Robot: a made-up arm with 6 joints. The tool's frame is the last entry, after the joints. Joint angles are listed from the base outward. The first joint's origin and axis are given. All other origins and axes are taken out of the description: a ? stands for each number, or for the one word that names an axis. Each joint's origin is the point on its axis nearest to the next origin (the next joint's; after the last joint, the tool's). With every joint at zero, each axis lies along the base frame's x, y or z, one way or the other. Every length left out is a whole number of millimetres.
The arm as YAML. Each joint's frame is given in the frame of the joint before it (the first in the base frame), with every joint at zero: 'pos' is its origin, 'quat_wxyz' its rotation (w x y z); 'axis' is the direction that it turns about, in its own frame. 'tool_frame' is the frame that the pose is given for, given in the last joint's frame.
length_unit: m
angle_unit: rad
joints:
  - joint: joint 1
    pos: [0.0, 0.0, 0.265]
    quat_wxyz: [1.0, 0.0, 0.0, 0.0]
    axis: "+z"
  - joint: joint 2
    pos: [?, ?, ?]
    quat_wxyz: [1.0, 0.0, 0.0, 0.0]
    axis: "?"
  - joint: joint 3
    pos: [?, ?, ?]
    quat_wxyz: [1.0, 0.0, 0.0, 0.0]
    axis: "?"
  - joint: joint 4
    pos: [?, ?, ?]
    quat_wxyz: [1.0, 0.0, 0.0, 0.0]
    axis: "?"
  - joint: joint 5
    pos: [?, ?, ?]
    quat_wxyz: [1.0, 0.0, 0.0, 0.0]
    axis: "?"
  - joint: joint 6
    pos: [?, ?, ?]
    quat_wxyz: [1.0, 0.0, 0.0, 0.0]
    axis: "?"
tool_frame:
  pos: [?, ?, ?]
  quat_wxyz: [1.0, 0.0, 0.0, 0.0]
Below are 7 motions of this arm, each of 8 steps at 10 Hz.
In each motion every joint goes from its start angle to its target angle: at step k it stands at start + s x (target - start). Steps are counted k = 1, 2, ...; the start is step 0. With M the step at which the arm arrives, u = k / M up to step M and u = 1 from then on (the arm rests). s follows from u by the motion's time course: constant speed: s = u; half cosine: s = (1 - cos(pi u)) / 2; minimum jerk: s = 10 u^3 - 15 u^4 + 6 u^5.
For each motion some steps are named. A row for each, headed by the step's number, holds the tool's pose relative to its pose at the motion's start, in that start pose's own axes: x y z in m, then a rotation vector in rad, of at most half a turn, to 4 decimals.
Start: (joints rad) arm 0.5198 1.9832 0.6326 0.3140 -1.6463 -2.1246
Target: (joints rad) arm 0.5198 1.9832 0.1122 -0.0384 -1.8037 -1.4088
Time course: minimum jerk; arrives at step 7
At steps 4, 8:
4: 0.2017 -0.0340 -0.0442 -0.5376 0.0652 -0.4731
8: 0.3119 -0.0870 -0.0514 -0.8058 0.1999 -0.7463

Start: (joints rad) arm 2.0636 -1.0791 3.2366 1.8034 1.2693 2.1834
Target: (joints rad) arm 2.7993 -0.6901 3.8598 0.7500 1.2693 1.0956
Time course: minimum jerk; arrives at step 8
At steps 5, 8:
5: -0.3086 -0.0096 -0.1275 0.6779 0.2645 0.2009
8: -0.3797 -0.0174 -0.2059 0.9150 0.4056 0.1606

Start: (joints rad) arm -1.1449 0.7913 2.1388 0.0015 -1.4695 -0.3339
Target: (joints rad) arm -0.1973 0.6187 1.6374 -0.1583 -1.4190 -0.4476
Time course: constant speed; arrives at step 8
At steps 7, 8:
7: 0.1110 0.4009 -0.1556 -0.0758 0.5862 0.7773
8: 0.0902 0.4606 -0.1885 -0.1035 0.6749 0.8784

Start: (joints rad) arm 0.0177 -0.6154 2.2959 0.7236 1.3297 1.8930
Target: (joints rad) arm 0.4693 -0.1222 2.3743 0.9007 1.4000 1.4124
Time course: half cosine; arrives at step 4
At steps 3, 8:
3: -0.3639 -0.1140 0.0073 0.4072 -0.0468 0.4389
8: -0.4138 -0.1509 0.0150 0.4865 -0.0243 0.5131

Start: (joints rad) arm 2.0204 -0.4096 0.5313 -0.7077 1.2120 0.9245
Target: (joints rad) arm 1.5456 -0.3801 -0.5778 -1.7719 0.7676 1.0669
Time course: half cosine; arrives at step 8
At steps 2, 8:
2: -0.0822 -0.0449 -0.0442 -0.1204 0.2121 0.0306
8: -0.4804 -0.3953 0.0196 -0.7481 1.2637 -0.4789

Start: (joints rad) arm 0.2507 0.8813 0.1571 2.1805 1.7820 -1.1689
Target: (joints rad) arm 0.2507 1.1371 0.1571 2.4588 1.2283 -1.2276
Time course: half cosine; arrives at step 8
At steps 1, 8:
1: 0.0041 -0.0039 -0.0065 0.0121 0.0141 -0.0108
8: 0.1212 -0.0706 -0.1791 0.2278 0.4064 -0.2429

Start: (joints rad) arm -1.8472 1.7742 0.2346 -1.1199 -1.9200 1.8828
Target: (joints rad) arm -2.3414 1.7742 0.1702 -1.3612 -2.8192 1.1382
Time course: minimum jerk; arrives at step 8
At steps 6, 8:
6: 0.0228 0.0296 -0.0720 0.1941 -0.5124 0.8003
8: 0.0270 0.0316 -0.0776 0.1742 -0.5163 0.9017

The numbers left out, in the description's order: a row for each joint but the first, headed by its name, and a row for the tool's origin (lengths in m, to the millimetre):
joint 2: xyz 0.0 0.0 0.0, axis +y
joint 3: xyz 0.0 0.0 0.368, axis -y
joint 4: xyz 0.502 0.0 0.0, axis -x
joint 5: xyz 0.0 -0.206 0.0, axis -y
joint 6: xyz 0.0 0.0 0.0, axis -x
tool: xyz 0.0 0.0 0.0

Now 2 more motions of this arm.
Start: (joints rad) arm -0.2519 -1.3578 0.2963 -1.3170 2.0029 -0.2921
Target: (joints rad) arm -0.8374 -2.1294 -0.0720 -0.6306 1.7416 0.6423
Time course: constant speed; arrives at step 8
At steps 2, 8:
2: 0.0349 0.0942 0.0151 -0.0155 0.0926 0.2391
8: 0.0383 0.3753 0.1756 -0.0593 -0.0496 1.0319

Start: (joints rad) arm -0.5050 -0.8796 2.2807 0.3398 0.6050 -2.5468
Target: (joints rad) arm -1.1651 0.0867 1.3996 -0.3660 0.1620 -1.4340
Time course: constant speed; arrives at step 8
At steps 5, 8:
5: -0.6938 -0.3998 -0.0061 -0.2017 -0.4786 -1.3171
8: -1.0816 -0.1325 -0.0297 -0.5228 -0.4603 -2.2296

